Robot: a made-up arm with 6 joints.
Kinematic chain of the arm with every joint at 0, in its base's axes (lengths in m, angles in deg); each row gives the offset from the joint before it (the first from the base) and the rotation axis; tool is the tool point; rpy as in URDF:
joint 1: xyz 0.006 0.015 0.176 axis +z
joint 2: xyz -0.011 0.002 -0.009 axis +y
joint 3: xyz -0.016 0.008 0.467 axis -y
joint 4: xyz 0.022 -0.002 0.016 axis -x
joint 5: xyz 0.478 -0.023 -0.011 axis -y
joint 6: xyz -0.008 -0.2 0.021 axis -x
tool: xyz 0.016 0.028 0.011 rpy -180 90 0
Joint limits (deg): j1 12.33..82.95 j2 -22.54..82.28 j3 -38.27..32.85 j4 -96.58..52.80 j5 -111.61..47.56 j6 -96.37..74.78
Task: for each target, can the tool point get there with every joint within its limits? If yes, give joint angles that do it. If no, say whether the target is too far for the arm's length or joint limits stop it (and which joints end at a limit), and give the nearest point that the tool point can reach.
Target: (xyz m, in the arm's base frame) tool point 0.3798 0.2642 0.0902
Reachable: yes | joints 35.62 25.33 -17.21 -82.98 -68.07 -29.95
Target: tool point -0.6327 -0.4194 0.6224
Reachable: no: joint limits stop it (at a limit: joint 1, joint 2, joint 3, joint 5) | nearest point -0.0753 -0.1342 1.0987 | short by 0.787 m
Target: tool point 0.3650 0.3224 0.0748
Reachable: yes | joints 62.92 37.34 -28.55 -18.16 8.37 16.28
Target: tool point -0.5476 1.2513 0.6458
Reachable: no: too far | nearest point 0.0269 0.7566 0.4737 | short by 0.777 m
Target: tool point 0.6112 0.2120 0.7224
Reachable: yes | joints 34.47 16.00 20.67 10.48 -17.30 15.87
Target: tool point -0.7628 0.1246 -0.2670
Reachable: no: joint limits stop it (at a limit: joint 1, joint 2, joint 4, joint 5) | nearest point -0.0556 0.0957 -0.1985 | short by 0.711 m
